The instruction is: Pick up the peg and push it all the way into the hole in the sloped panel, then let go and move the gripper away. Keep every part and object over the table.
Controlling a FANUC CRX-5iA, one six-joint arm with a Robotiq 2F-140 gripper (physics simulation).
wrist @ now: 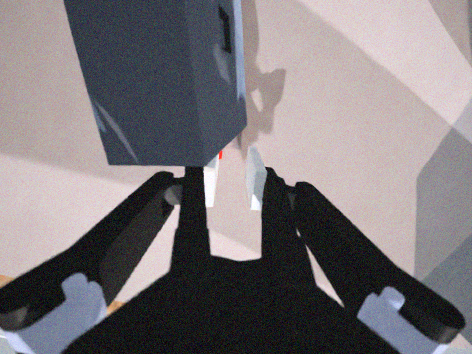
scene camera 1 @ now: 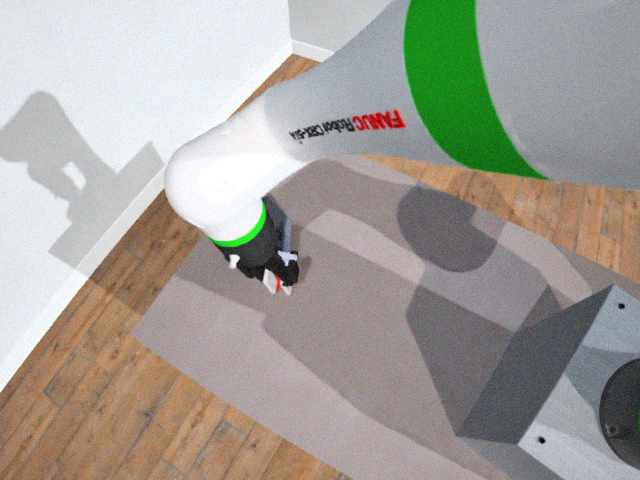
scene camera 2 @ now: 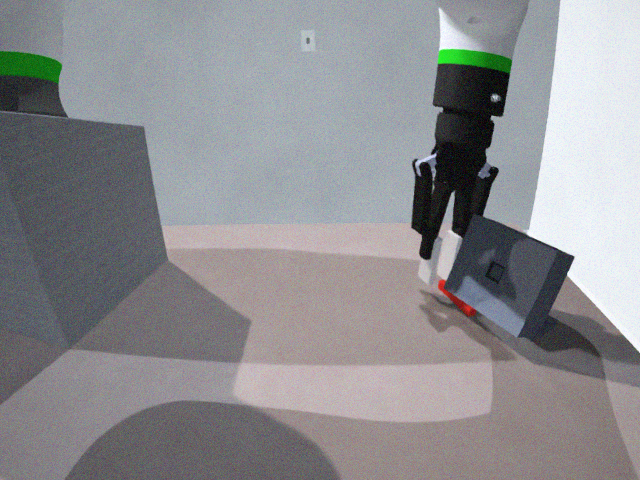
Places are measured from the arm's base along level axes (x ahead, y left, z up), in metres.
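Pixels of known places: gripper, between the fingertips: point(wrist: 232, 159) point(scene camera 1: 282, 287) point(scene camera 2: 434, 278); arm's base, origin of its link: point(scene camera 2: 16, 125).
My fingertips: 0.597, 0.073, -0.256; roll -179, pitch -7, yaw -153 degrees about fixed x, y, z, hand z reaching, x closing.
Observation:
Ahead of a thing's pixels: the offset from my fingertips to its middle, as dx, dy, dz. "spot": to the spot under its first point. Level surfaces: height alone.
A red peg {+0.030, -0.026, -0.013} point(scene camera 1: 278, 283) point(scene camera 2: 456, 298) point(wrist: 220, 155) lies on the table by the lower edge of the dark blue-grey block with the sloped panel {+0.086, -0.058, +0.043} point(scene camera 2: 522, 289) point(wrist: 145, 90). The block partly hides the peg in the second scene view. The panel's square hole {spot: +0.068, -0.062, +0.049} point(scene camera 2: 495, 272) point(wrist: 225, 31) looks empty. My gripper point(scene camera 1: 279, 286) point(scene camera 2: 438, 263) point(wrist: 232, 159) points down with its pale pads part-way open and nothing gripped. The pads are low, close beside the block and near the peg's end. In the wrist view the peg's visible bit is at the left pad's tip; the rest is hidden.
The big grey robot pedestal point(scene camera 1: 509, 382) point(scene camera 2: 82, 206) stands across the table {dz -0.019} point(scene camera 1: 227, 330) point(scene camera 2: 320, 310), far from the block. A white wall point(scene camera 1: 103, 77) rises beyond the table edge near the block. The arm covers much of the first scene view.

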